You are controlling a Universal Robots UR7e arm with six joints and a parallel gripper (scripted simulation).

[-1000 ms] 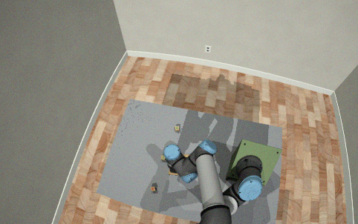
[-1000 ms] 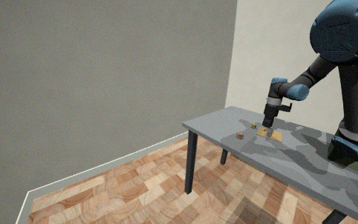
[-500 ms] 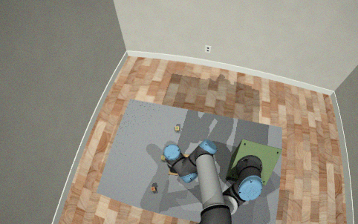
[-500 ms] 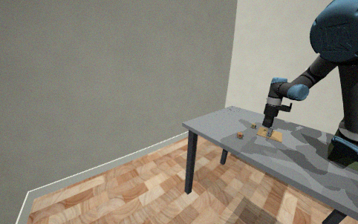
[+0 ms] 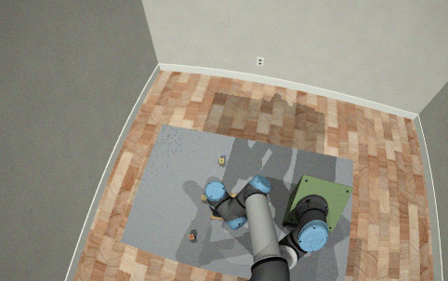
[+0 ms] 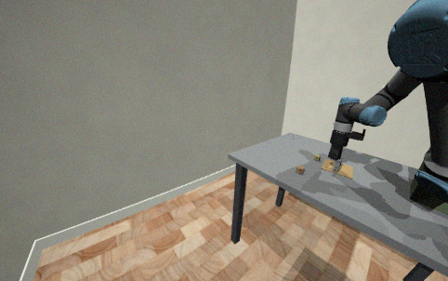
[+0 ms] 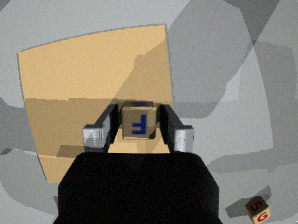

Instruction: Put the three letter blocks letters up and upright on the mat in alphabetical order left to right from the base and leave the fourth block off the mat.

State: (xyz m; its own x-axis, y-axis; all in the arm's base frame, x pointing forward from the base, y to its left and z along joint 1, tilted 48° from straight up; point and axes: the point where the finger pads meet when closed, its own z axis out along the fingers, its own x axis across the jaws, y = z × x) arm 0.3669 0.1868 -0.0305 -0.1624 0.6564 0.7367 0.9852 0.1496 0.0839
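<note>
Now: hand 10 mm short of the mat, 40 mm to the left of it and 20 mm above it. The rest, counted from my hand: block 120 mm ahead, 40 mm to the right, 10 mm below.
</note>
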